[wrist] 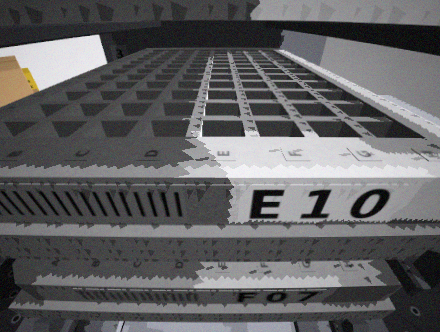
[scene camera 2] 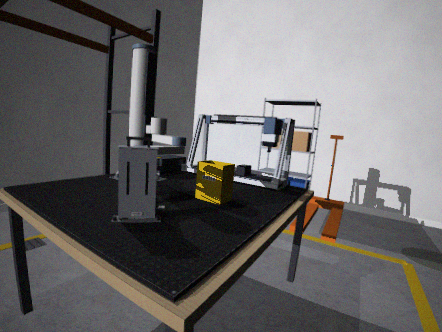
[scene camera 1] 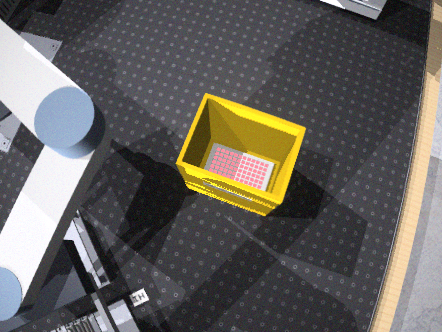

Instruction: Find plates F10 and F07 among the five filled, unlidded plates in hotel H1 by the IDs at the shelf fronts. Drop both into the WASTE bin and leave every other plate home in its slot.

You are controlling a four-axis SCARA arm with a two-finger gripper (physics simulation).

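Places are measured from the arm's base along level axes (x right, y ahead, z up), in millimetres.
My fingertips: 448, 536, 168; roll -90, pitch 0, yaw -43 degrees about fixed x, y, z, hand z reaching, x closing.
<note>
For each thing: its top centre in the pictures, then the offset to it from my fingertips, as dx, dy, dz. "spot": a spot on its surface instead.
- plate E10, middle of its top: (wrist: pixel 208 66) -20, -15, +26
- Plate F07, surface spot: (wrist: pixel 280 297) spot: -50, -72, -6
- plate with pink wells, middle of its top: (scene camera 1: pixel 237 171) -423, +110, -135
- yellow WASTE bin, middle of its top: (scene camera 1: pixel 242 145) (scene camera 2: pixel 216 162) -422, +110, +45
- H1 tag, middle of its top: (scene camera 1: pixel 139 297) -130, +11, -155
The front of plate E10 (wrist: pixel 320 202) fills the middle of the wrist view, at close range in hotel H1 (scene camera 2: pixel 137 207). Its open wells run away from the camera. Plate F07 (wrist: pixel 280 297) sits in the slot directly below it. A plate with pink wells (scene camera 1: pixel 242 166) lies on the floor of the yellow WASTE bin (scene camera 1: pixel 255 114) (scene camera 2: pixel 226 182); its ID does not show. My gripper is open and holds nothing. Its fingertips are hidden or out of frame in all views. The slots above E10 cannot be read.
The arm's blue joint cap (scene camera 1: pixel 65 117) is left of the bin. The H1 tag (scene camera 1: pixel 139 297) lies at the lower left. A white and blue gantry (scene camera 2: pixel 235 119) stands behind the bin. The table's wooden edge (scene camera 1: pixel 407 190) is at the right. A shelf underside spans the top of the wrist view.
</note>
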